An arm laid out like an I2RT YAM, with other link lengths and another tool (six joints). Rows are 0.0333 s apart.
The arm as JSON. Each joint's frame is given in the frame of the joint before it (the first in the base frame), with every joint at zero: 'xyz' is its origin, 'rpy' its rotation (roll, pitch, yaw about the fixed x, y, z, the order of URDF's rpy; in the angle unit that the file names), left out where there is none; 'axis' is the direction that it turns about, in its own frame. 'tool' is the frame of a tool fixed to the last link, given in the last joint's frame.
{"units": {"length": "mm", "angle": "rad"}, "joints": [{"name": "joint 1", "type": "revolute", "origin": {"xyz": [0.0, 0.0, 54.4], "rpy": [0.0, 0.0, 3.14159]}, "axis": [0.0, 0.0, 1.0]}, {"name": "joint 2", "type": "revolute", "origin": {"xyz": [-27.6, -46.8, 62.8], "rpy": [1.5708, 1.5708, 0.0]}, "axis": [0.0, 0.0, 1.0]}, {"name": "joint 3", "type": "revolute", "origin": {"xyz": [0.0, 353.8, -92.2], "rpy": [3.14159, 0.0, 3.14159]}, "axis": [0.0, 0.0, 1.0]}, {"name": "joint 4", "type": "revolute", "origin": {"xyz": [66.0, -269.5, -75.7]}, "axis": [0.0, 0.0, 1.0]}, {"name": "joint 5", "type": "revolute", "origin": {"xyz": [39.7, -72.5, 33.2], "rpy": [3.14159, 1.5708, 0.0]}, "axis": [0.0, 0.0, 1.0]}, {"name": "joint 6", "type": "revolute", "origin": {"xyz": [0.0, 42.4, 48.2], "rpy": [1.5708, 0.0, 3.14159]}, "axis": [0.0, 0.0, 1.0]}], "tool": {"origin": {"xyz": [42.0, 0.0, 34.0], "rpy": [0.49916, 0.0, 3.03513]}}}
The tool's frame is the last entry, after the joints.
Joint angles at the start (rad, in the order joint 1, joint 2, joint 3, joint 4, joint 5, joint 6):
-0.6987, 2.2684, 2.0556, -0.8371, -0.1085, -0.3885
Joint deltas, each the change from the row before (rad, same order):
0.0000, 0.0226, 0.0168, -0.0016, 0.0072, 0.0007
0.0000, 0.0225, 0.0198, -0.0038, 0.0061, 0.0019
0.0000, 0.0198, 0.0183, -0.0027, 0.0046, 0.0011
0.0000, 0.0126, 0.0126, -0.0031, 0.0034, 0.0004
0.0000, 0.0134, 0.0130, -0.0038, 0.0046, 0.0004
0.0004, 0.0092, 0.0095, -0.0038, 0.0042, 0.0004
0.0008, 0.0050, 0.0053, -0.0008, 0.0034, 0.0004
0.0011, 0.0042, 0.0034, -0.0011, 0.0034, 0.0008
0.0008, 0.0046, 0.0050, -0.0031, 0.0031, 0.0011
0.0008, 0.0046, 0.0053, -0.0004, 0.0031, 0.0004
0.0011, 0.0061, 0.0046, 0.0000, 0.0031, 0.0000
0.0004, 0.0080, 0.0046, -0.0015, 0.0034, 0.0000
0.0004, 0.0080, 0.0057, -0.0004, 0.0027, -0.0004
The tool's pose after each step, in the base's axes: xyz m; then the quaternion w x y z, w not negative. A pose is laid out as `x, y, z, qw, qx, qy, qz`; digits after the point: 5 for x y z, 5 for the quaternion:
0.45268, -0.42450, 0.25998, 0.04943, 0.77736, 0.62420, -0.06032
0.45613, -0.42808, 0.25351, 0.04645, 0.77858, 0.62262, -0.06323
0.45931, -0.43125, 0.24808, 0.04459, 0.77940, 0.62151, -0.06544
0.46122, -0.43322, 0.24482, 0.04327, 0.77987, 0.62082, -0.06715
0.46308, -0.43526, 0.24116, 0.04149, 0.78046, 0.61994, -0.06951
0.46437, -0.43646, 0.23876, 0.04005, 0.78088, 0.61927, -0.07161
0.46539, -0.43701, 0.23763, 0.04003, 0.78112, 0.61880, -0.07306
0.46623, -0.43716, 0.23627, 0.03930, 0.78136, 0.61836, -0.07456
0.46694, -0.43743, 0.23507, 0.03811, 0.78173, 0.61780, -0.07596
0.46796, -0.43795, 0.23419, 0.03846, 0.78194, 0.61735, -0.07719
0.46924, -0.43841, 0.23217, 0.03800, 0.78192, 0.61723, -0.07869
0.47020, -0.43922, 0.22887, 0.03588, 0.78207, 0.61690, -0.08069
0.47141, -0.44016, 0.22602, 0.03482, 0.78207, 0.61677, -0.08223

